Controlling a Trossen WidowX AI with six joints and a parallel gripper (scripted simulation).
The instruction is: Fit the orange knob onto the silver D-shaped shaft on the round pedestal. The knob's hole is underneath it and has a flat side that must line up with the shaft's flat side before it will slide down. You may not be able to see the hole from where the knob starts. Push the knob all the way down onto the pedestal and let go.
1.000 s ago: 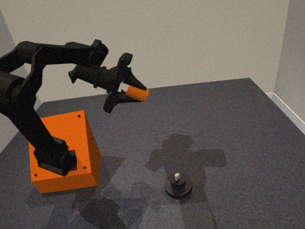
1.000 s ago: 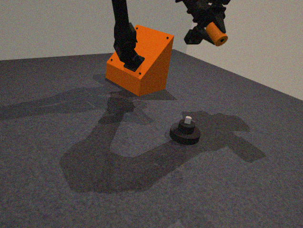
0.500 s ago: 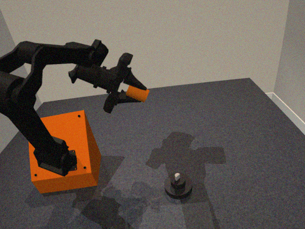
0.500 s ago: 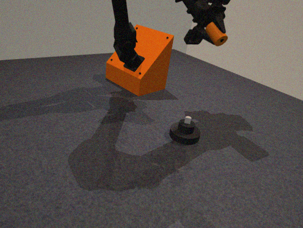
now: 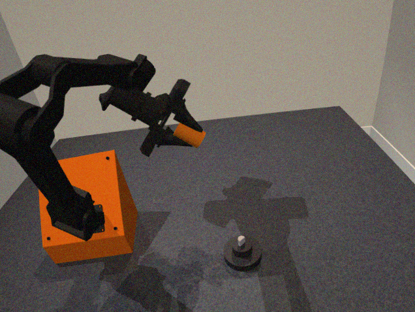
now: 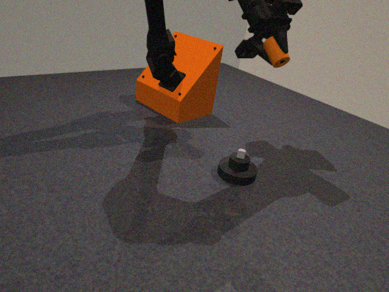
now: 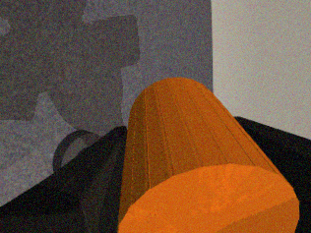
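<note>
Now: gripper tip 30 mm past the orange knob, 10 mm to the right of it and 20 mm below it. Round my gripper tip: round pedestal: 50 mm ahead, 160 mm to the right, 190 mm below.
</note>
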